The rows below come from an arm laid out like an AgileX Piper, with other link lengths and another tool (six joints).
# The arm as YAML. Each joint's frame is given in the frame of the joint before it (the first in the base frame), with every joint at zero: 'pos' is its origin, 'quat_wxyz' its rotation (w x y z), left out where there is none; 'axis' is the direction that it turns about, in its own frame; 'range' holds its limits. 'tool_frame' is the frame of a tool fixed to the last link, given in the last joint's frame.
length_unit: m
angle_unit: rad
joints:
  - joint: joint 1
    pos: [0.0, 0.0, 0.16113]
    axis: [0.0, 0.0, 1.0]
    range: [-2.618, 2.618]
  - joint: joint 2
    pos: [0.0, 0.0, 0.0]
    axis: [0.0, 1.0, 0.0]
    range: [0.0, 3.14]
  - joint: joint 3
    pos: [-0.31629, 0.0, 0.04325]
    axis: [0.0, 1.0, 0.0]
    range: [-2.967, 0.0]
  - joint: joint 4
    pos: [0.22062, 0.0, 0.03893]
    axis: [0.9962, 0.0, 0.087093]
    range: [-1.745, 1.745]
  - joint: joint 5
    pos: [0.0, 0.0, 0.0]
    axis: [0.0, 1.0, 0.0]
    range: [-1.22, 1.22]
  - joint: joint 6
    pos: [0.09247, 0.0, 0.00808]
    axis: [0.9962, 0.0, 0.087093]
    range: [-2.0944, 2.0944]
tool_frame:
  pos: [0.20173, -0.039, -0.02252]
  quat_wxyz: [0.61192, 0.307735, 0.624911, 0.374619]
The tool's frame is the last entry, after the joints.
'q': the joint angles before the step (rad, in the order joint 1, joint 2, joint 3, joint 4, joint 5, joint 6). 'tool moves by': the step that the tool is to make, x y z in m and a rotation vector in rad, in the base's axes. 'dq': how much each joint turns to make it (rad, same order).
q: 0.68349, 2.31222, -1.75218, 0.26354, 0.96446, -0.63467
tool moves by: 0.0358, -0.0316, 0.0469, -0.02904, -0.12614, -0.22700
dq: -0.01884, -0.09612, -0.00017, -0.17186, -0.02587, 0.28338
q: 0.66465, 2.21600, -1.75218, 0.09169, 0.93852, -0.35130
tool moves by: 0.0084, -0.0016, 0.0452, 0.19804, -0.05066, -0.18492
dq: -0.07267, -0.15660, 0.14110, 0.13257, -0.14901, 0.04581
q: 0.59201, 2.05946, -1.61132, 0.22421, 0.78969, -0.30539
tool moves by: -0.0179, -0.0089, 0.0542, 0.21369, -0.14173, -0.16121
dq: -0.01089, -0.27928, 0.36220, 0.15073, -0.33384, 0.00173
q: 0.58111, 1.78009, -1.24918, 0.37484, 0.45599, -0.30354
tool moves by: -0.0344, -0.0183, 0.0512, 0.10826, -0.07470, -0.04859
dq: 0.00017, -0.23546, 0.17585, 0.06961, -0.06697, -0.00517
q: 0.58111, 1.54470, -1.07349, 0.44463, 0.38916, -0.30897
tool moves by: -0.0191, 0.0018, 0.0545, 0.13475, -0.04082, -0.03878
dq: 0.00004, -0.14507, 0.01028, 0.05064, 0.01973, 0.05116
